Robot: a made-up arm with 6 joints.
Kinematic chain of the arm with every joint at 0, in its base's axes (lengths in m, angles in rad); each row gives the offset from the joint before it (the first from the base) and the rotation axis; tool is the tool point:
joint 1: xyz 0 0 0.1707 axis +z
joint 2: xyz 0 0.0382 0 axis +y
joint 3: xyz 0 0 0.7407 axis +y
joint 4: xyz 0 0 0.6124 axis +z
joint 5: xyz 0 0 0 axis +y
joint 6: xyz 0 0 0.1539 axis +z
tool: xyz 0 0 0
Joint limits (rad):
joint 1: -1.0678..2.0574
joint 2: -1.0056..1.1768
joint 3: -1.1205..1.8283
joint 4: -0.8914..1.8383
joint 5: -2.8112..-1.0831
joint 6: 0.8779..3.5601
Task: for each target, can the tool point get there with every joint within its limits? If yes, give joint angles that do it. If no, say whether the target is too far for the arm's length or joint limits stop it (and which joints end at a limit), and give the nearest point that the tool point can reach.
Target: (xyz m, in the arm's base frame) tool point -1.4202 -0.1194 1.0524
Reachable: no: too far | nearest point -1.2189 -0.1025 0.9297 | short by 0.236 m
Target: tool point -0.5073 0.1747 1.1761
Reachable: yes | joints -0.4703 -0.8330 0.8777 1.5175 -2.3216 1.2766
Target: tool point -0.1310 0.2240 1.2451
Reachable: yes | joints 1.7630 0.6555 -0.8446 -0.4043 -2.2360 2.9353
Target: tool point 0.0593 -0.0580 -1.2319
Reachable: no: joint limits stop it (at a limit: joint 2, joint 3, joint 4, joint 5) | nearest point 0.5342 -0.5225 -0.2280 | short by 1.204 m
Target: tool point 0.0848 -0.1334 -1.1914
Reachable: no: joint limits stop it (at a limit: joint 2, joint 3, joint 4, joint 5) | nearest point 0.4009 -0.6307 -0.2280 | short by 1.129 m
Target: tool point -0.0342 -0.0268 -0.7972
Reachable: no: joint limits stop it (at a limit: joint 1, joint 2, joint 3, joint 4, joint 5) | nearest point 0.2760 -0.6944 -0.2280 | short by 0.931 m
